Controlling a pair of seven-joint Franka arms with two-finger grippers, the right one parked.
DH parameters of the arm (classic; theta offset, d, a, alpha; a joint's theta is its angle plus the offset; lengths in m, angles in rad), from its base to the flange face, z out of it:
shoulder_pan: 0 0.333 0 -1.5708
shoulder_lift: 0 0 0 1.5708
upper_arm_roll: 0 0.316 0.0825 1.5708
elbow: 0 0 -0.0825 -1.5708
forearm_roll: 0 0.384 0 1.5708
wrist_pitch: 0 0 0.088 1.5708
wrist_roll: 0 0.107 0 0
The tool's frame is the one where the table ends.
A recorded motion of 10 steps. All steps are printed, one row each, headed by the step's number.
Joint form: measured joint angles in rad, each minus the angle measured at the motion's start. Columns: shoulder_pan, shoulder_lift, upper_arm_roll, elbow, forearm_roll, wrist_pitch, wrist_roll.
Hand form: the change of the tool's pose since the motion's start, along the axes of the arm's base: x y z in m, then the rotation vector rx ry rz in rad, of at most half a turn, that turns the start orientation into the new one. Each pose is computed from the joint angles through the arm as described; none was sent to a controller.
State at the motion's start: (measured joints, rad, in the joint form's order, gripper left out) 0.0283 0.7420 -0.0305 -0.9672 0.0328 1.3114 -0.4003
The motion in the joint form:
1: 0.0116 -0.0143 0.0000 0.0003 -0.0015 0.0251 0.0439
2: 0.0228 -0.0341 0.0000 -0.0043 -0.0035 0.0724 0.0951
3: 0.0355 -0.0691 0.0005 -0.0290 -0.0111 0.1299 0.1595
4: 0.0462 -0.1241 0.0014 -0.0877 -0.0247 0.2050 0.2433
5: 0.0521 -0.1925 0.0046 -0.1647 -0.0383 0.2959 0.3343
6: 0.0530 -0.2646 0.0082 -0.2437 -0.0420 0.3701 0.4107
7: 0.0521 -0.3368 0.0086 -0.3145 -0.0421 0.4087 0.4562
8: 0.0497 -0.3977 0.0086 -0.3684 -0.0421 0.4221 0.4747
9: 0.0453 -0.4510 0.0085 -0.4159 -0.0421 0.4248 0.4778
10: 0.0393 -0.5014 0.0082 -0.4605 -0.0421 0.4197 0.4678
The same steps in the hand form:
1: 0.0021 0.0080 0.0113 -0.0170 -0.0394 -0.0293
2: 0.0057 0.0156 0.0256 -0.0336 -0.1016 -0.0671
3: 0.0068 0.0237 0.0428 -0.0547 -0.1695 -0.1164
4: 0.0042 0.0295 0.0601 -0.0809 -0.2418 -0.1866
5: -0.0010 0.0329 0.0796 -0.0989 -0.3245 -0.2683
6: -0.0103 0.0339 0.0988 -0.1008 -0.3896 -0.3431
7: -0.0241 0.0322 0.1181 -0.0985 -0.4271 -0.3918
8: -0.0382 0.0293 0.1344 -0.0959 -0.4460 -0.4146
9: -0.0520 0.0252 0.1469 -0.0943 -0.4537 -0.4232
10: -0.0662 0.0200 0.1574 -0.0930 -0.4542 -0.4201

